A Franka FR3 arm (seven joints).
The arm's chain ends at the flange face. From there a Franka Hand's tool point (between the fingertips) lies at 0.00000 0.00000 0.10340 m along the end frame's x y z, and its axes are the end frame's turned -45 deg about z.
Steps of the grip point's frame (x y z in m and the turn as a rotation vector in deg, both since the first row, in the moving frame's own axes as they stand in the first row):
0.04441, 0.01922, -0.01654, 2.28, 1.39, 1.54
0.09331, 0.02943, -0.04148, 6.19, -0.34, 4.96
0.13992, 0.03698, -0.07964, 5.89, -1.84, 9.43
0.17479, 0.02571, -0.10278, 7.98, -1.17, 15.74
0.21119, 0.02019, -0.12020, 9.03, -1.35, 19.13
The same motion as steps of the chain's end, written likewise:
0.04607, -0.01312, -0.01643, 2.60, -0.63, 1.54
0.09477, -0.03737, -0.04088, 4.14, -4.62, 4.96
0.13446, -0.06685, -0.07904, 2.86, -5.47, 9.43
0.15208, -0.09527, -0.10176, 4.82, -6.47, 15.74
0.17494, -0.12329, -0.11890, 5.43, -7.34, 19.13

